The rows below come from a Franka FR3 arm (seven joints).
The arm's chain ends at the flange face. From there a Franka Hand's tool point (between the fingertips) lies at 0.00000 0.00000 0.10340 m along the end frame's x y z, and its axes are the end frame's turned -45 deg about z.
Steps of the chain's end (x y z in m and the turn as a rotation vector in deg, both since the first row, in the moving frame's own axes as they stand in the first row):
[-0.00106, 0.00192, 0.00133, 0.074, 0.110, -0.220]
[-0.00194, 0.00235, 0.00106, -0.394, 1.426, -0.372]
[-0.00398, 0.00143, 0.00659, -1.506, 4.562, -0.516]
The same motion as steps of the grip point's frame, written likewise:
[-0.00187, 0.00065, 0.00133, -0.025, 0.130, -0.220]
[-0.00171, 0.00261, 0.00103, -1.287, 0.730, -0.372]
[0.00010, 0.00591, 0.00623, -4.291, 2.161, -0.516]

